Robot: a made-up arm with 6 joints.
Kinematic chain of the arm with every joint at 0, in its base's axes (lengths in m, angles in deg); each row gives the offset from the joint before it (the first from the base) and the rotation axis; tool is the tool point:
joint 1: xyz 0 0 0.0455 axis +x
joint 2: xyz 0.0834 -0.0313 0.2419 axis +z
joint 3: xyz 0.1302 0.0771 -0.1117 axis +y
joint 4: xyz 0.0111 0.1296 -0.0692 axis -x
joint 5: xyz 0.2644 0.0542 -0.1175 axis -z
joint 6: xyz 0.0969 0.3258 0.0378 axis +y
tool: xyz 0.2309 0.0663 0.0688
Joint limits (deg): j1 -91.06..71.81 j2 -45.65..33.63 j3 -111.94..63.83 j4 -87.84..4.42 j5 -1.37..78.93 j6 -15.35..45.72
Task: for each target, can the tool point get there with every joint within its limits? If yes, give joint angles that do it. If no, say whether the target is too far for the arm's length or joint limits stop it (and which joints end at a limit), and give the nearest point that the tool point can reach.
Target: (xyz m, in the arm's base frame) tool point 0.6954 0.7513 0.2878
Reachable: yes | joints -58.21 -1.87 -59.63 -14.28 52.61 3.79
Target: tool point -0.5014 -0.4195 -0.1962
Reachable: no: joint limits stop it (at a limit: joint 1, joint 2, joint 3, joint 4, joint 5, joint 6) | nearest point -0.3801 -0.5268 0.0837 | short by 0.323 m
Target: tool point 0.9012 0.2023 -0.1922
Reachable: yes | joints 0.83 1.22 23.88 -74.73 55.11 -1.96
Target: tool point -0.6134 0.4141 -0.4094
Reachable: no: joint limits stop it (at a limit: joint 1, joint 3, joint 5, joint 6) | nearest point -0.4642 0.5623 -0.3097 | short by 0.233 m
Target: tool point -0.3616 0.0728 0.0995
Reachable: no: joint limits stop it (at a limit: joint 3, joint 4, joint 5, joint 6) | nearest point -0.3889 0.4115 0.3508 | short by 0.423 m
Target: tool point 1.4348 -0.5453 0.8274
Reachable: no: too far | nearest point 0.9569 -0.3570 0.5574 | short by 0.580 m
